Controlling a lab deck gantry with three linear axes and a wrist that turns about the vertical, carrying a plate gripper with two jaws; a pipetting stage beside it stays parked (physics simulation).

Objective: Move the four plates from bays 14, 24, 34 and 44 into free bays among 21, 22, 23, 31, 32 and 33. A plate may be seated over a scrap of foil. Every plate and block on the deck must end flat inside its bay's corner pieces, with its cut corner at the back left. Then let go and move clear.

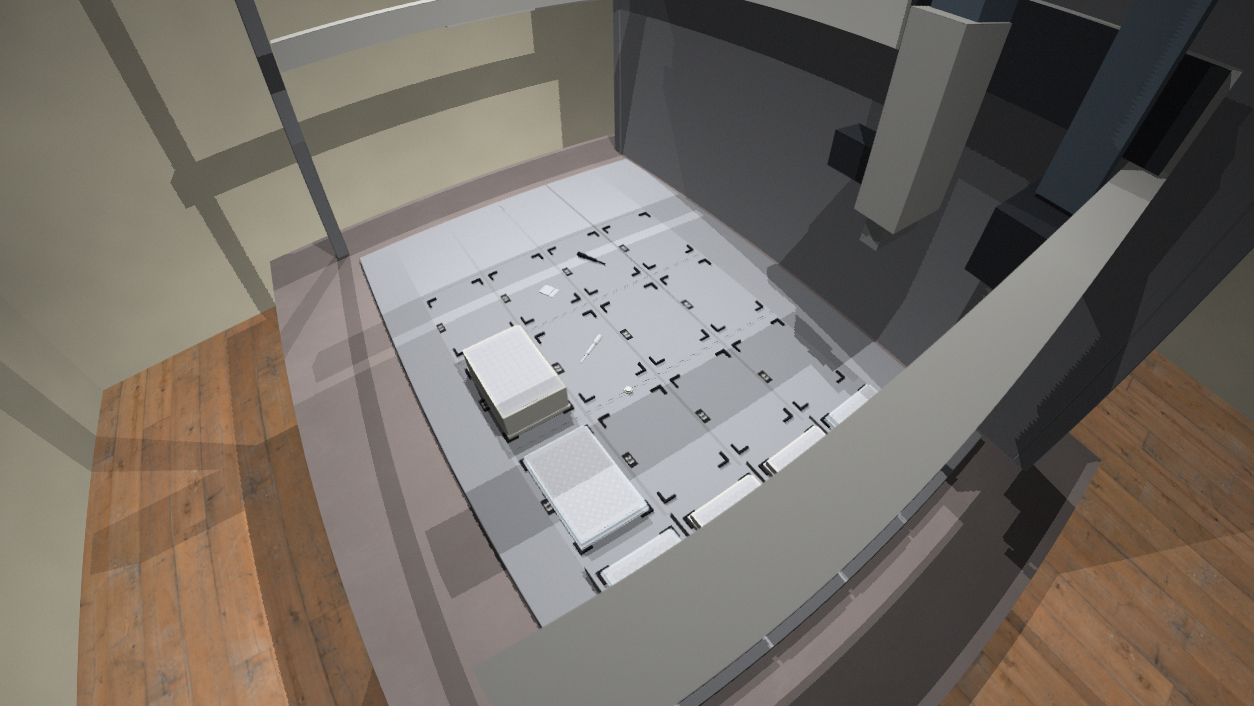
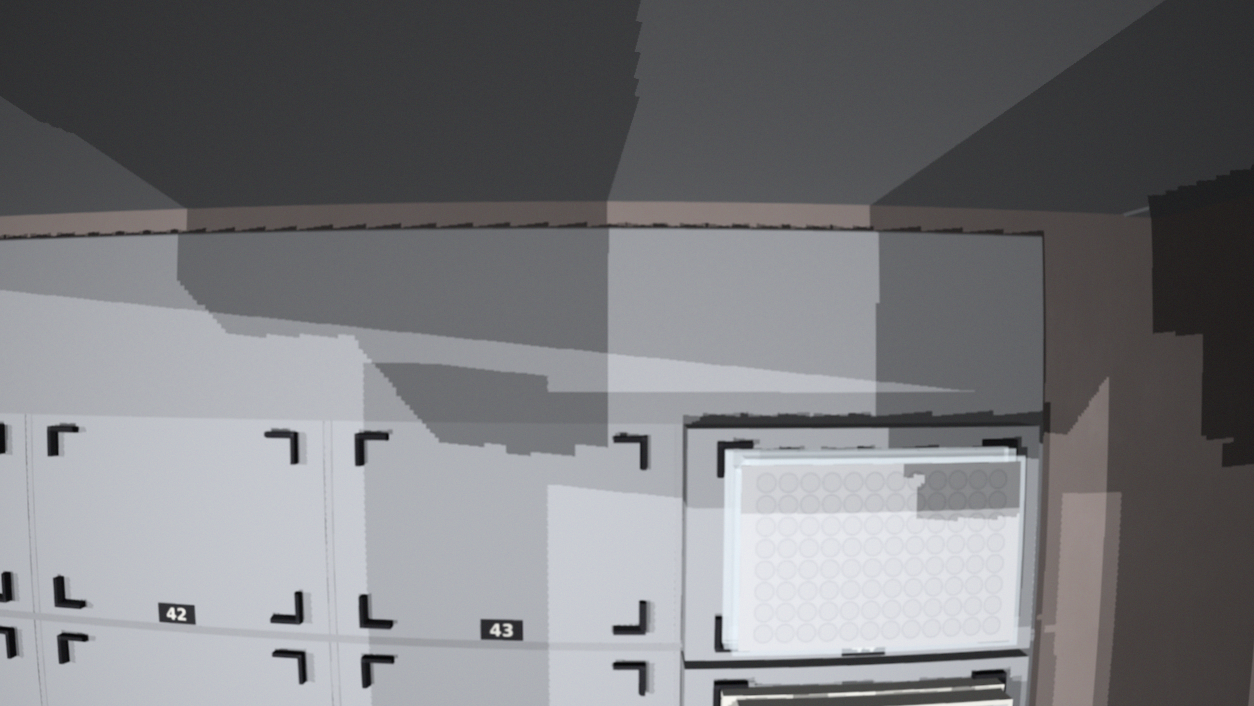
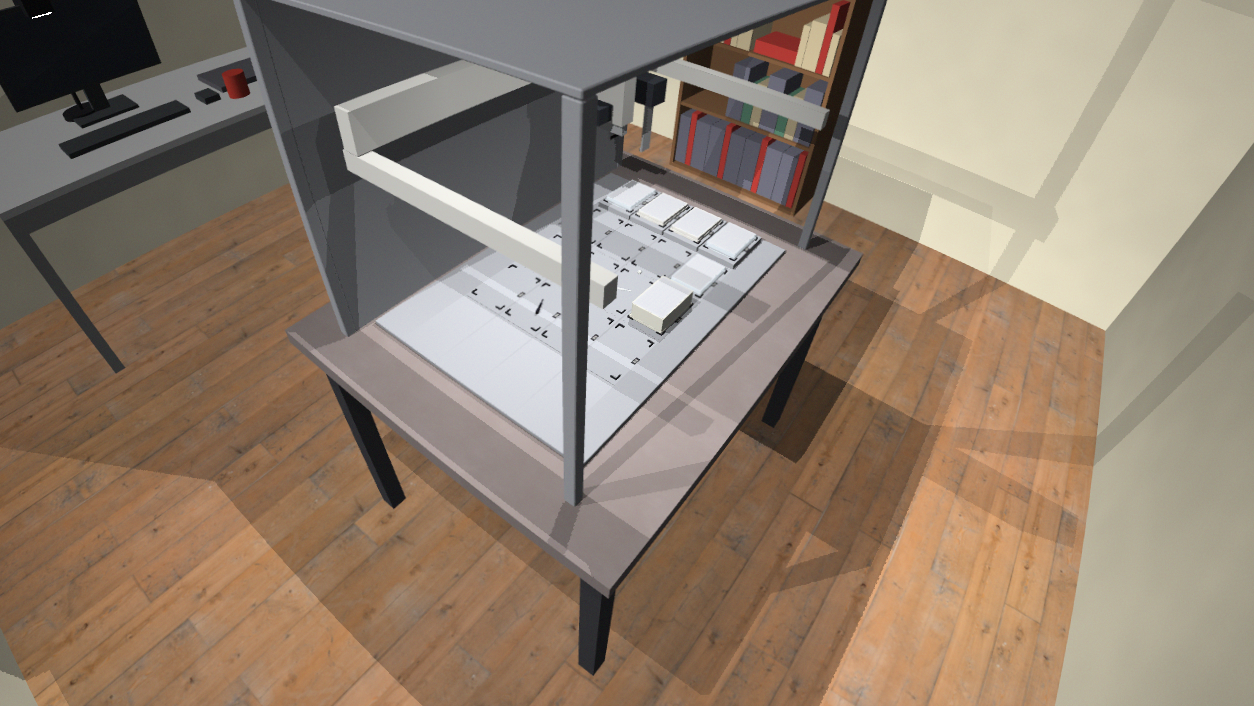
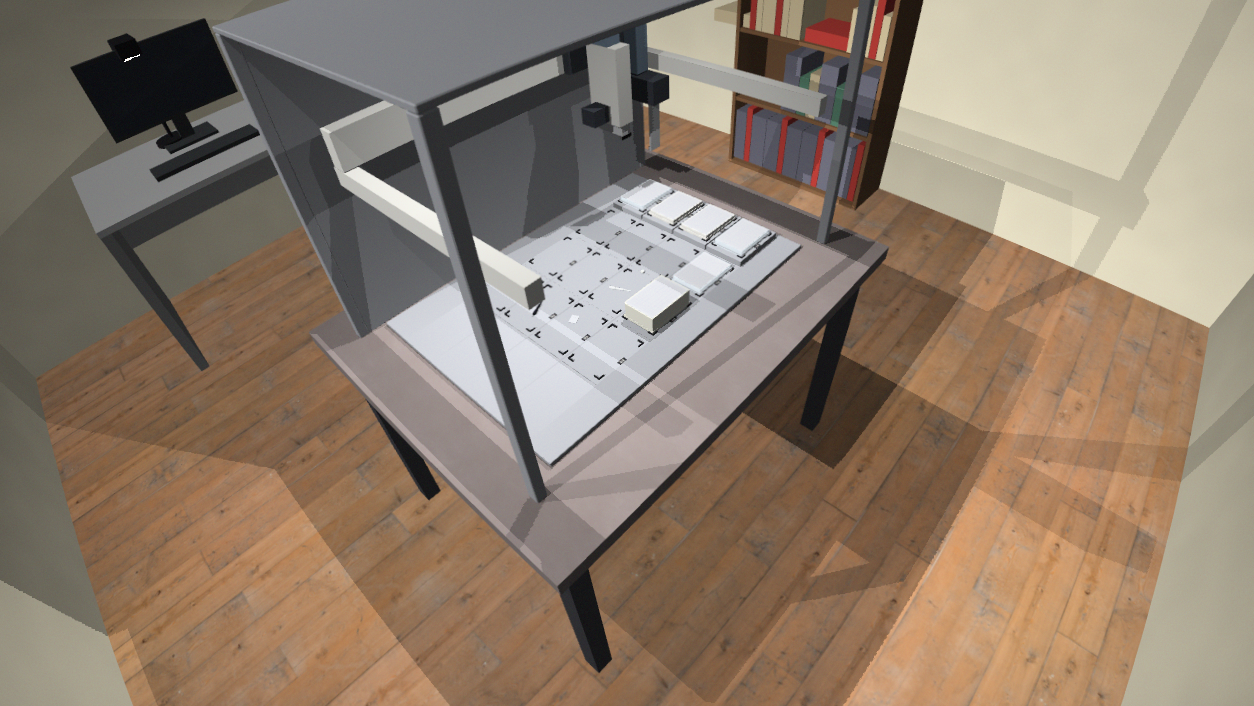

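Pixels of known places: gripper, fingertip midpoint: [image 3: 628, 143] [image 4: 639, 142]; robot's base, link origin: [image 1: 429, 302] [image 3: 615, 378] [image 4: 599, 378].
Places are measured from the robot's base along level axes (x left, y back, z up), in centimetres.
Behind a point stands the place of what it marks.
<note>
Four plates stand in the right-hand column: bay 44 [image 1: 851, 405] @(x 35.7, y -50.3, z 2.9 cm) [image 2: 875, 556] @(x 36.4, y -55.3, z 2.9 cm) [image 3: 631, 195] @(x 35.5, y -54.4, z 2.9 cm) [image 4: 646, 194] @(x 35.6, y -54.7, z 2.9 cm), bay 34 [image 1: 795, 449] @(x 25.3, y -50.3, z 2.9 cm) [image 4: 675, 207] @(x 25.1, y -54.6, z 2.9 cm), bay 24 [image 1: 723, 499] @(x 14.7, y -50.1, z 2.9 cm) [image 4: 707, 221] @(x 14.5, y -54.6, z 2.9 cm) and bay 14 [image 1: 640, 556] @(x 4.1, y -50.2, z 2.9 cm) [image 4: 743, 236] @(x 3.5, y -55.0, z 2.9 cm). Another plate [image 1: 586, 486] @(x 4.2, y -40.0, z 1.5 cm) [image 4: 702, 273] @(x 3.4, y -38.2, z 1.5 cm) lies in bay 13 and a tall block [image 1: 517, 377] @(x 4.3, y -24.6, z 4.2 cm) [image 4: 656, 304] @(x 2.5, y -20.6, z 4.2 cm) stands in bay 12. A foil scrap [image 1: 548, 290] @(x 16.6, y -8.7, z 0.1 cm) [image 4: 573, 319] @(x 16.6, y -8.6, z 0.1 cm) lies in bay 21. Cut corners are too small to tell. The gripper's jaws cannot be made out in the raised gantry parts, clear of the plates.
A black pen-like object [image 1: 590, 257] @(x 25.7, y -6.0, z 0.5 cm) lies in bay 31. A thin white tip [image 1: 590, 347] @(x 15.6, y -22.5, z 0.6 cm) lies in bay 22, and a small white bit [image 1: 627, 389] @(x 15.7, y -30.9, z 0.4 cm) near the line between bays 22 and 23. A beige column [image 1: 931, 122] @(x 32.7, y -47.6, z 38.6 cm) [image 4: 609, 87] @(x 35.2, y -43.1, z 37.2 cm) hangs high at the back right. Frame posts stand around the deck.
</note>
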